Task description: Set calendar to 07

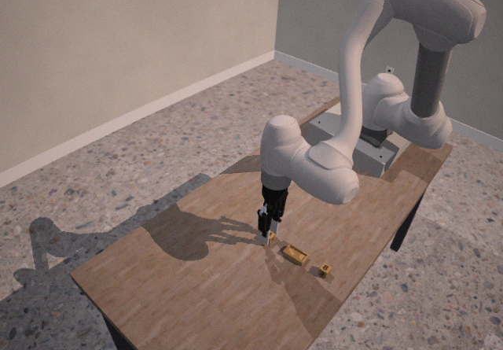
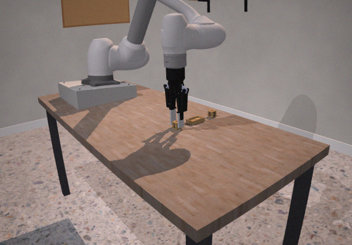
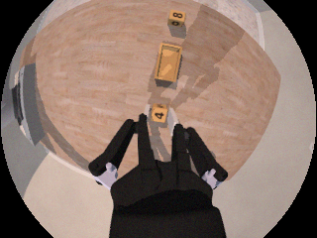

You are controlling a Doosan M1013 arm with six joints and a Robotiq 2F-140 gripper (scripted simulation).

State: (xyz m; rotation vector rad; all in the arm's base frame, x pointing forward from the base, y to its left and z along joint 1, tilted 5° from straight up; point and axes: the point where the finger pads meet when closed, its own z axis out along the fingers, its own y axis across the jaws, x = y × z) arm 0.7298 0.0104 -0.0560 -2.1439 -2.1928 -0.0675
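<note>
Right now the tray is 110 mm to the left of my hand and 30 mm below it.
</note>
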